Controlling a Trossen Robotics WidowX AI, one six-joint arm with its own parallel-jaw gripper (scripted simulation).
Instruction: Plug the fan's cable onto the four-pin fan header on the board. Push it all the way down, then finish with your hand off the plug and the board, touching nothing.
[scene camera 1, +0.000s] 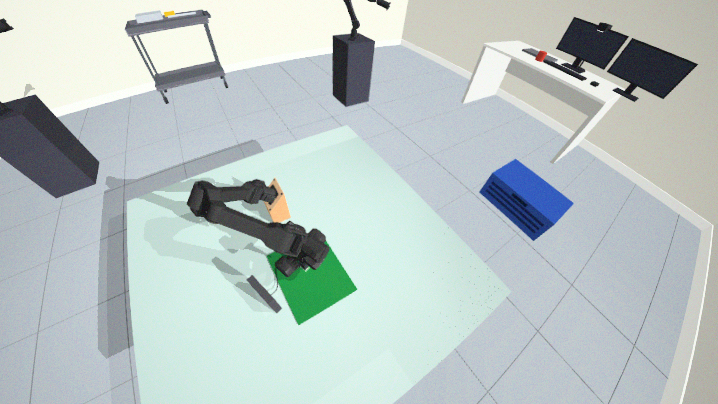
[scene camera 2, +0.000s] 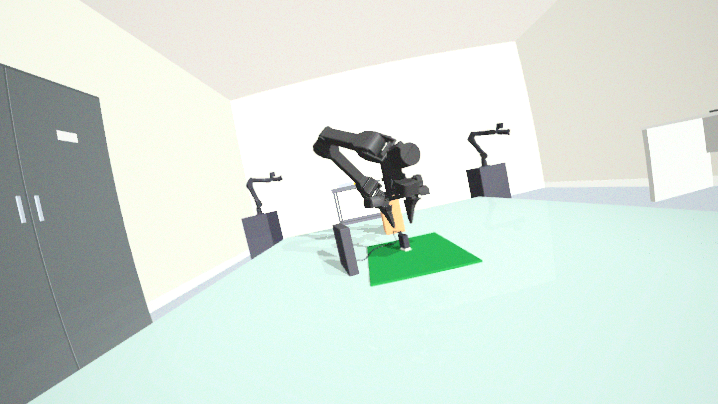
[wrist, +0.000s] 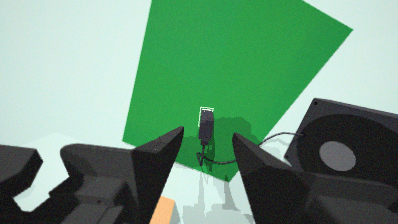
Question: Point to a black fan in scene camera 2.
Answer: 342, 234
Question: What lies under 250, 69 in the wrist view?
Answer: A green board.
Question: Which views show the gripper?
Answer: Scene camera 1, scene camera 2 and the wrist view: all of them.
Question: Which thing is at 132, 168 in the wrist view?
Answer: The gripper.
